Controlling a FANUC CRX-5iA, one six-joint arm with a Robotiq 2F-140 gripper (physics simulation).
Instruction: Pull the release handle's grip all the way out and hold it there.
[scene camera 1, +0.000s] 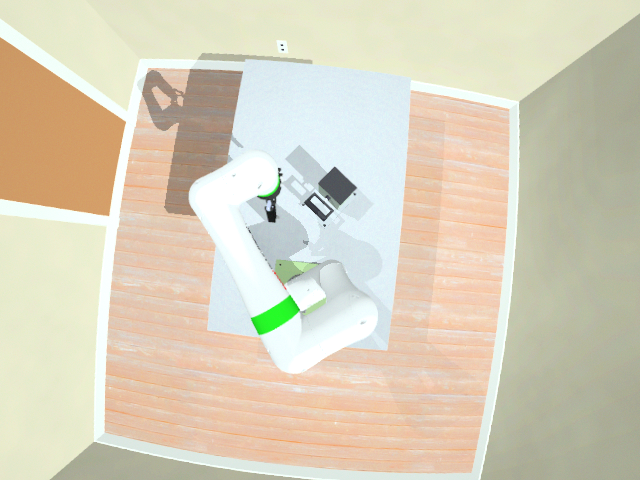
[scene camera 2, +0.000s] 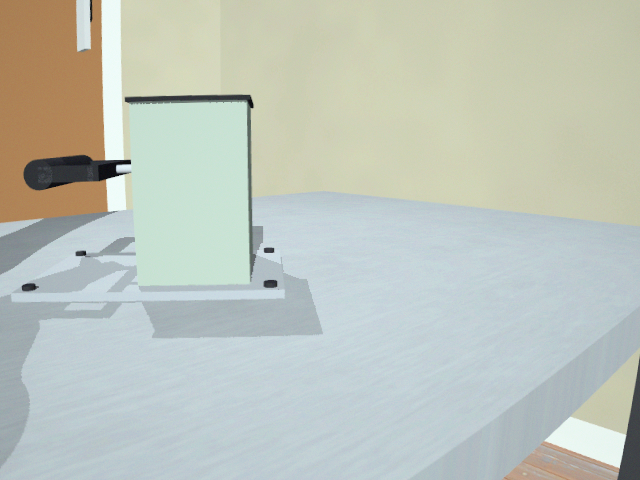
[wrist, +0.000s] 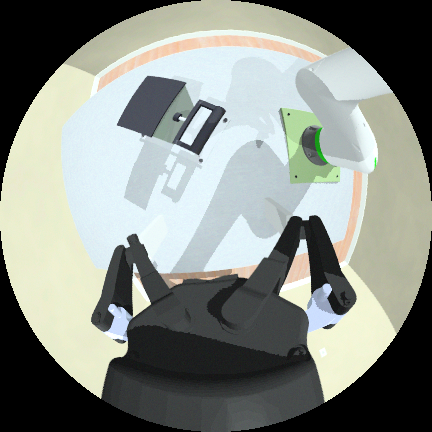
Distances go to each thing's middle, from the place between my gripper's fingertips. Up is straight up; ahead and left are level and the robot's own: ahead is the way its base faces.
The base plate (wrist: 200, 159) is 24 cm below my hand, 19 cm to the right of it and 11 cm ahead of it.
